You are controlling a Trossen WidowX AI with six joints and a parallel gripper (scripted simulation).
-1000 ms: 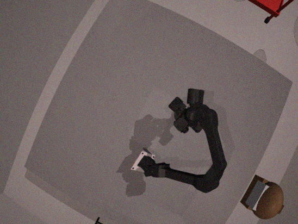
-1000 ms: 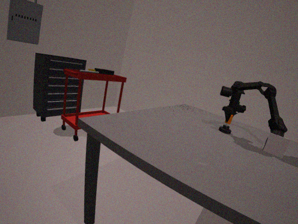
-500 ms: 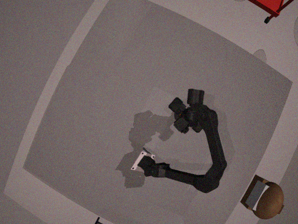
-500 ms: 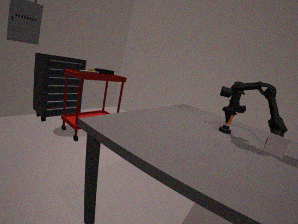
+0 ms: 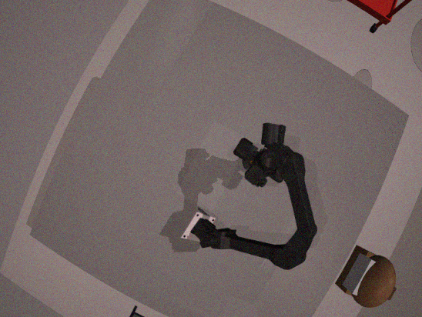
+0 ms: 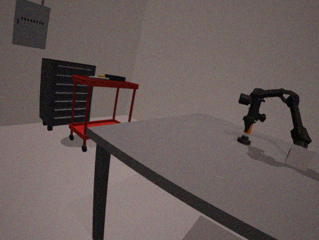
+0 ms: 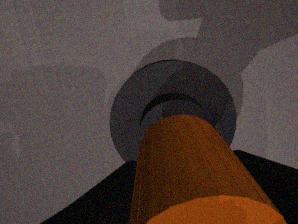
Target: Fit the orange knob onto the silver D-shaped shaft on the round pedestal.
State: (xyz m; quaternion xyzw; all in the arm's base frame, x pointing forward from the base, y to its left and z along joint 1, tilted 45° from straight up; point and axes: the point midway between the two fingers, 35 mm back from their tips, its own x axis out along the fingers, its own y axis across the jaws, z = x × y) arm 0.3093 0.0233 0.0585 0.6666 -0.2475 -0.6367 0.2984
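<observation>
The dark round pedestal is 40 mm below my gripper tip. The rest, counted from my gripper tip: orange knob (30 mm above).
</observation>
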